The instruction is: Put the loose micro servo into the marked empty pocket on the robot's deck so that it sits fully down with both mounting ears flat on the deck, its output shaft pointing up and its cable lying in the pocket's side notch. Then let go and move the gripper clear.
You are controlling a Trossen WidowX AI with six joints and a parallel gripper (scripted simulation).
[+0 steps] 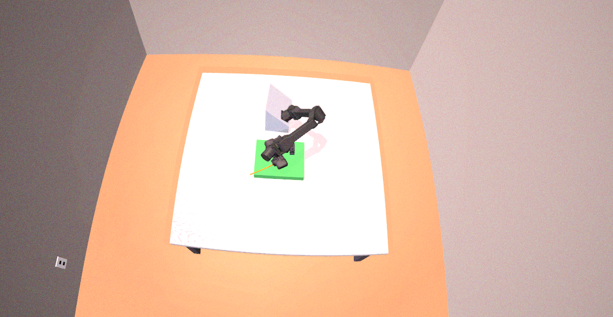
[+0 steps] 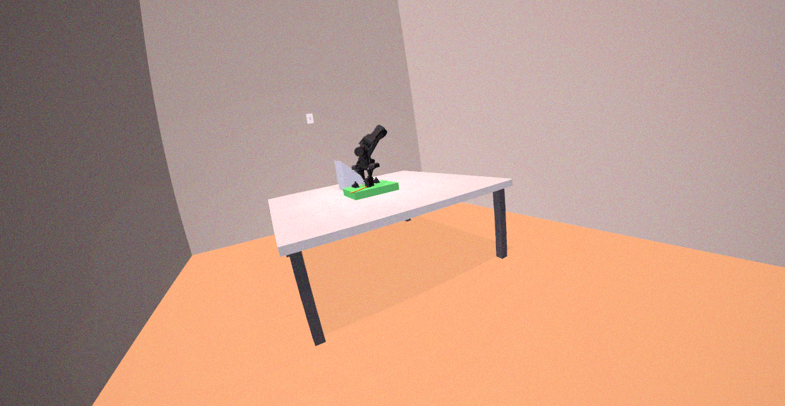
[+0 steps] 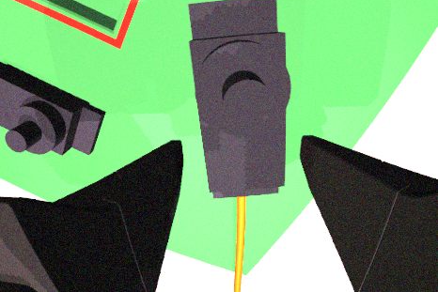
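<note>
My gripper tip is now 70 mm above the green deck and 30 mm to the right of it.
</note>
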